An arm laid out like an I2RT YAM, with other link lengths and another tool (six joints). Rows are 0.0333 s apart.
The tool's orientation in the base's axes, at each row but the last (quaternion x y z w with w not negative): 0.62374, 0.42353, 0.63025, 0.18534; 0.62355, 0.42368, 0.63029, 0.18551; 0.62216, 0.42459, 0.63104, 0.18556; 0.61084, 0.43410, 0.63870, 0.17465; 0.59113, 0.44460, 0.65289, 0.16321; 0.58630, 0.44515, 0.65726, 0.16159; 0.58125, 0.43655, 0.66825, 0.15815; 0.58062, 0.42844, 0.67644, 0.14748; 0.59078, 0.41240, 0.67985, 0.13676; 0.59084, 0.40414, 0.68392, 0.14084
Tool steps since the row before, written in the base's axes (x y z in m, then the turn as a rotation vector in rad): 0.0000, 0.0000, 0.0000, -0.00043, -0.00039, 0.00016; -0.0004, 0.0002, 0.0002, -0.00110, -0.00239, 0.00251; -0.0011, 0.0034, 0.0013, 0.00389, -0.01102, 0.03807; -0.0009, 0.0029, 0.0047, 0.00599, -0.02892, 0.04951; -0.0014, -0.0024, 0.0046, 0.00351, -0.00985, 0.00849; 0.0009, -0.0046, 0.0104, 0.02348, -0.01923, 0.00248; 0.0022, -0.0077, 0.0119, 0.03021, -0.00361, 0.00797; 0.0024, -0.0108, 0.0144, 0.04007, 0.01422, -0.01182; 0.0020, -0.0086, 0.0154, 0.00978, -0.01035, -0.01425; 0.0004, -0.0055, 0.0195, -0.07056, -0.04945, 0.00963
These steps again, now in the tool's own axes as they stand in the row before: 0.0000, 0.0000, 0.0000, -0.00013, 0.00022, -0.00055; 0.0003, -0.0001, -0.0003, -0.00007, 0.00296, -0.00210; 0.0036, -0.0013, -0.0002, 0.01488, 0.03662, -0.00482; 0.0053, 0.0017, -0.0004, 0.00818, 0.05611, -0.01038; 0.0015, 0.0044, -0.0026, -0.00283, 0.01310, -0.00140; 0.0029, 0.0109, -0.0019, -0.01868, 0.01979, 0.01366; 0.0015, 0.0142, -0.0017, -0.00579, 0.01711, 0.02574; 0.0013, 0.0179, -0.0028, -0.00919, -0.00532, 0.04283; 0.0043, 0.0171, -0.0022, -0.01939, -0.00090, 0.00537; 0.0097, 0.0176, -0.0022, -0.00796, 0.01816, -0.08440
